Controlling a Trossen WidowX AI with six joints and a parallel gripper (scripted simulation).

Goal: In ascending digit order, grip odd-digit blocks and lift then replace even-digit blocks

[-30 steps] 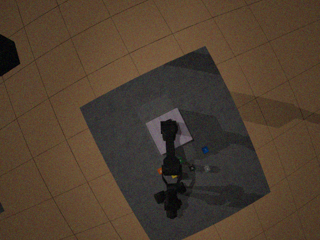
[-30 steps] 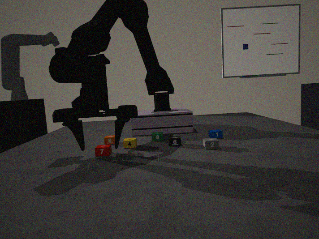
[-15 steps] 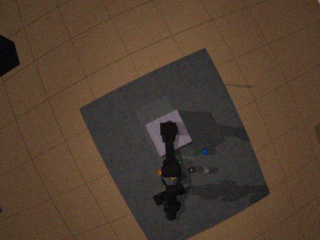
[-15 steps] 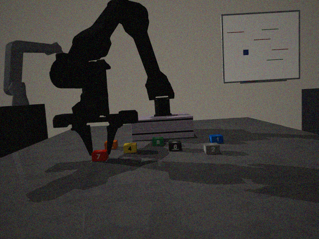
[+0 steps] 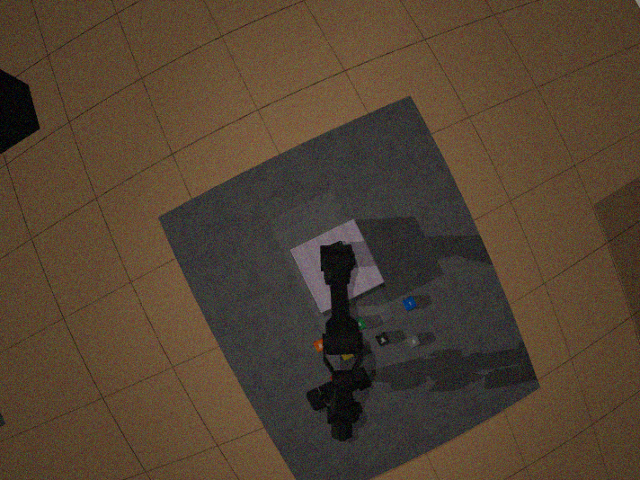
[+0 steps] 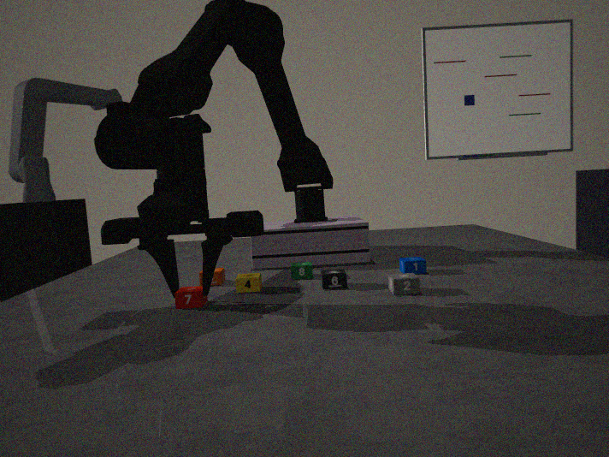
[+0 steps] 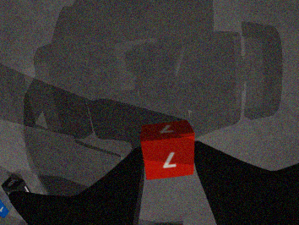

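My gripper tip is now right at the red 7 block. The rest, counted from my gripper tip: yellow 4 block 7 cm behind, 6 cm to the left; then orange 9 block 13 cm behind; then black 6 block 6 cm behind, 18 cm to the left.
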